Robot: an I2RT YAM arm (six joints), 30 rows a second.
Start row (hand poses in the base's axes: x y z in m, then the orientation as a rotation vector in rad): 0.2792, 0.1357, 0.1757, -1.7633, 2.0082, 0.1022
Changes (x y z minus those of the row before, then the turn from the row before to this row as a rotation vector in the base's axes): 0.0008, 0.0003, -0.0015, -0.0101, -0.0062, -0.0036; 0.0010, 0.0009, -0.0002, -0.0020, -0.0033, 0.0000; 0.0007, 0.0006, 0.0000, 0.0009, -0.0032, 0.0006; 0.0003, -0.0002, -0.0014, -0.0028, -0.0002, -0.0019; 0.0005, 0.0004, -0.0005, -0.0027, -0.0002, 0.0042; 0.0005, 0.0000, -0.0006, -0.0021, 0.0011, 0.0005; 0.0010, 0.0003, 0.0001, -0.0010, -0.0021, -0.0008; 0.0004, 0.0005, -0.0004, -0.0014, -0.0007, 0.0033; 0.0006, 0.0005, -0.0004, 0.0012, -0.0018, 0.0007; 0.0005, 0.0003, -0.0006, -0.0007, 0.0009, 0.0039; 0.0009, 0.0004, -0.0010, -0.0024, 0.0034, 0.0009; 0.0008, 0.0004, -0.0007, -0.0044, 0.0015, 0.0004; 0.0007, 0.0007, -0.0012, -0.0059, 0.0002, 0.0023; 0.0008, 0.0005, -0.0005, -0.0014, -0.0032, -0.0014; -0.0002, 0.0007, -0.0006, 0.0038, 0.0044, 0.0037; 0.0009, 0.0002, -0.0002, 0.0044, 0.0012, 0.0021; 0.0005, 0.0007, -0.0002, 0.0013, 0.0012, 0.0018; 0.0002, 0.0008, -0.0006, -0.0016, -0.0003, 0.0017
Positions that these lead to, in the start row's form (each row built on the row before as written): 0.2800, 0.1360, 0.1742, -1.7640, 2.0108, 0.0855; 0.2810, 0.1369, 0.1740, -1.7642, 2.0092, 0.0806; 0.2817, 0.1375, 0.1740, -1.7633, 2.0061, 0.0788; 0.2820, 0.1373, 0.1726, -1.7630, 2.0087, 0.0752; 0.2825, 0.1377, 0.1721, -1.7689, 2.0059, 0.0737; 0.2830, 0.1377, 0.1715, -1.7710, 2.0070, 0.0728; 0.2840, 0.1380, 0.1716, -1.7702, 2.0066, 0.0697; 0.2844, 0.1385, 0.1712, -1.7742, 2.0038, 0.0687; 0.2850, 0.1390, 0.1708, -1.7736, 2.0015, 0.0685; 0.2855, 0.1393, 0.1702, -1.7783, 1.9990, 0.0699; 0.2864, 0.1397, 0.1692, -1.7817, 2.0015, 0.0709; 0.2872, 0.1401, 0.1685, -1.7853, 2.0038, 0.0680; 0.2879, 0.1408, 0.1673, -1.7913, 2.0041, 0.0631; 0.2887, 0.1413, 0.1668, -1.7897, 2.0036, 0.0584; 0.2885, 0.1420, 0.1662, -1.7925, 2.0020, 0.0673; 0.2894, 0.1422, 0.1660, -1.7923, 1.9993, 0.0734; 0.2899, 0.1429, 0.1658, -1.7937, 1.9980, 0.0763; 0.2901, 0.1437, 0.1652, -1.7963, 1.9969, 0.0750
